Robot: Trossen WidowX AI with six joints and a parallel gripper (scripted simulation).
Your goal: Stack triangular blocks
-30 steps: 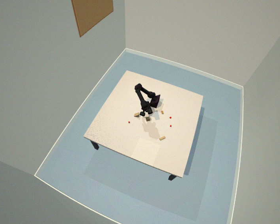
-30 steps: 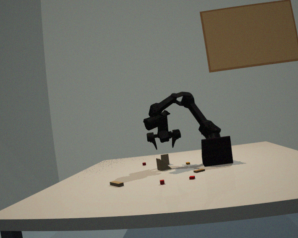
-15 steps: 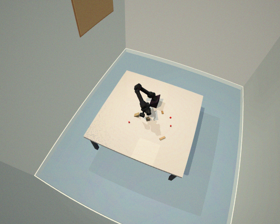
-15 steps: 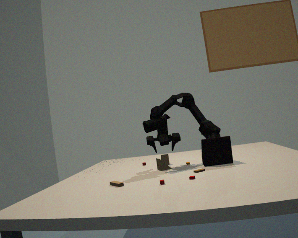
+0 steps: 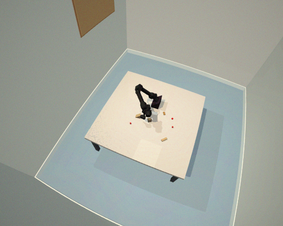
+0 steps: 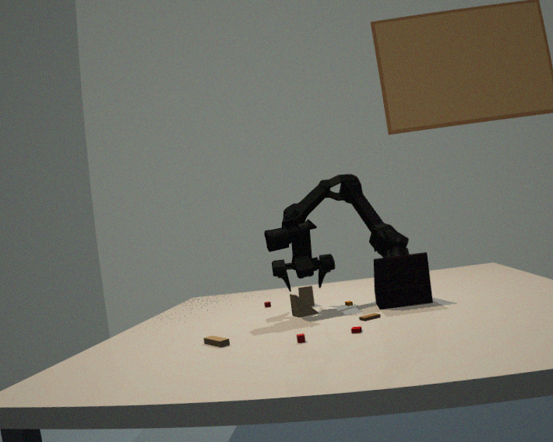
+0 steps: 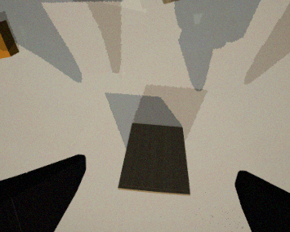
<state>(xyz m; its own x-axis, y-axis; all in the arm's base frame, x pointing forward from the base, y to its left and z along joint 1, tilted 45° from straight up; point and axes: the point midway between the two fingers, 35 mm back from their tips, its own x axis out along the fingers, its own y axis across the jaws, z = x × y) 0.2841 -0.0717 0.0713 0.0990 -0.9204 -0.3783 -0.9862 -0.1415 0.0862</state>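
The tan triangular block lies 30 mm to the right of my gripper tip and 40 mm below it. Also, from my gripper tip: orange piece 130 mm behind, 40 mm to the left, 50 mm below.
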